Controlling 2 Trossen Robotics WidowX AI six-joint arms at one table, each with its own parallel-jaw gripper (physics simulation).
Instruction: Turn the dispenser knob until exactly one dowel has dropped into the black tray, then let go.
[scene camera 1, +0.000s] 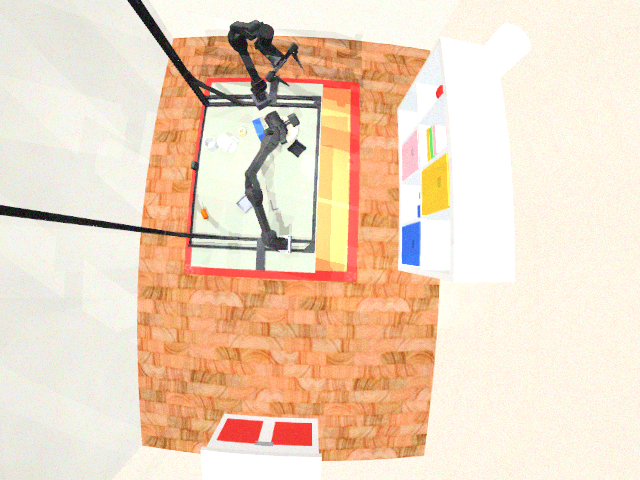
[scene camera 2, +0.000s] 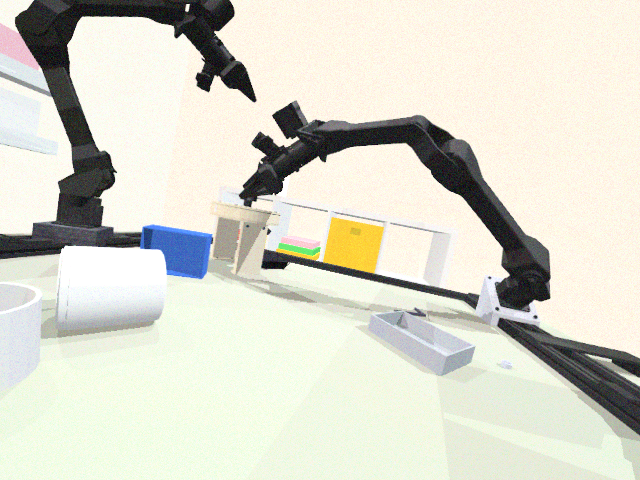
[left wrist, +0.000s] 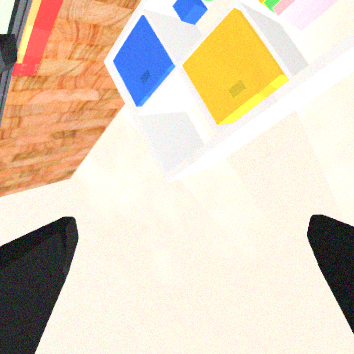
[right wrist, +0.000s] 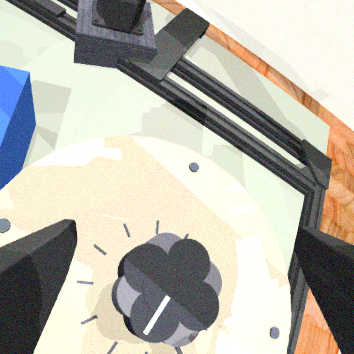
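Seen in the pictures: left gripper, fingertip midpoint: (scene camera 1: 296, 78) (scene camera 2: 252, 98) (left wrist: 193, 226); right gripper, fingertip midpoint: (scene camera 2: 241, 192) (right wrist: 188, 234); left arm's base, link origin: (scene camera 1: 260, 96) (scene camera 2: 78, 224) (right wrist: 116, 14); right arm's base, link origin: (scene camera 1: 284, 244) (scene camera 2: 511, 296).
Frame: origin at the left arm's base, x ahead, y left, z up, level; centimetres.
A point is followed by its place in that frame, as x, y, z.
The dispenser (scene camera 2: 250, 250) (right wrist: 55, 200) @[28.6, -5.6, 9.8] is a pale wooden stand with a round top. Its dark lobed knob (right wrist: 172, 275) @[32.5, -1.5, 12.7] has a white line pointing to the lower left in the right wrist view. My right gripper (right wrist: 188, 234) @[31.1, -0.8, 13.1] (scene camera 2: 241, 195) @[31.1, -0.8, 13.1] is open and empty, its fingers apart on either side of the knob, not touching it in the right wrist view. The black tray (scene camera 1: 296, 148) @[40.3, 1.3, -4.5] (scene camera 2: 273, 260) @[43.5, 4.9, -3.9] lies beside the dispenser; its inside is too small to read, so I cannot tell whether a dowel is in it. My left gripper (left wrist: 193, 226) @[30.9, 10.1, 39.2] (scene camera 2: 254, 99) @[30.9, 10.1, 39.2] is open and empty, high up.
A blue bin (scene camera 1: 258, 129) @[21.3, -12.6, 3.3] (scene camera 2: 178, 251) @[20.0, -9.7, -1.1] (right wrist: 12, 120) @[19.5, -9.5, 2.6] stands beside the dispenser. A white cylinder (scene camera 2: 111, 289) @[16.7, -36.8, 0.4] lies on its side near a white round container (scene camera 2: 18, 330) @[13.0, -42.8, -0.7]. A grey tray (scene camera 2: 421, 341) @[54.9, -39.7, -4.5] (scene camera 1: 244, 203) @[52.8, -42.8, -4.5] and an orange object (scene camera 1: 204, 212) @[44.9, -65.6, -2.0] lie farther off. Black rails frame the table.
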